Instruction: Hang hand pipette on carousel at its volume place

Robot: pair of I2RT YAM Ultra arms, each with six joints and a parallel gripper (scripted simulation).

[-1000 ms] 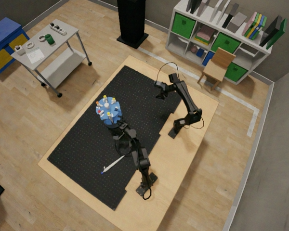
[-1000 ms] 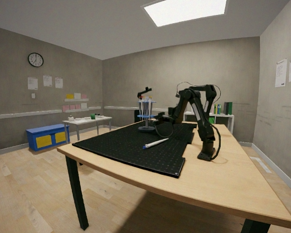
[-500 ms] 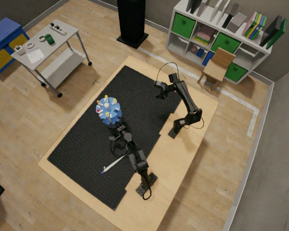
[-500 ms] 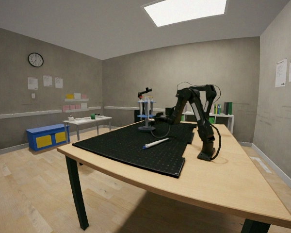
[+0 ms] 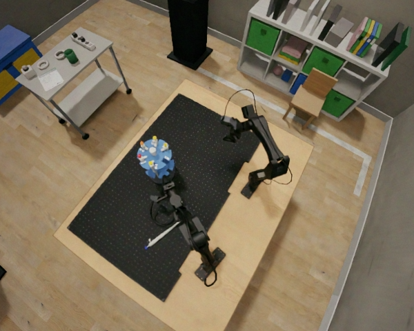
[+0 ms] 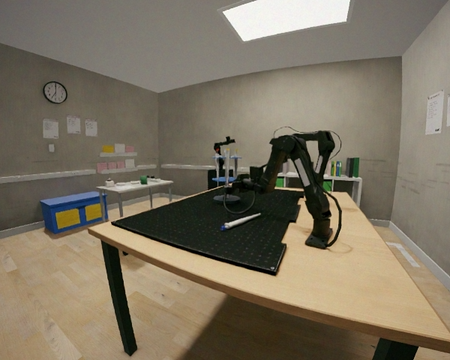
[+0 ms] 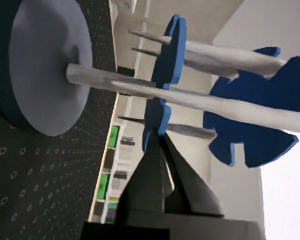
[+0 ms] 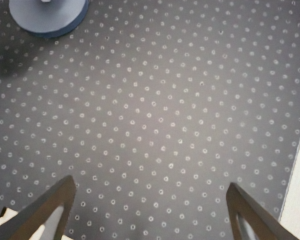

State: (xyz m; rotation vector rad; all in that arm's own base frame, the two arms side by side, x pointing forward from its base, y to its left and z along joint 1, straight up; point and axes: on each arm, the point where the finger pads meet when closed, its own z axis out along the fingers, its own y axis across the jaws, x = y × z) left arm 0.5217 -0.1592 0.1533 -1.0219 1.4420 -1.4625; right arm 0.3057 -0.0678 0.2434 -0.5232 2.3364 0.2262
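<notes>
Right now my left hand is 28 cm to the right of the white hand pipette, 14 cm past it and 13 cm above it.
</notes>
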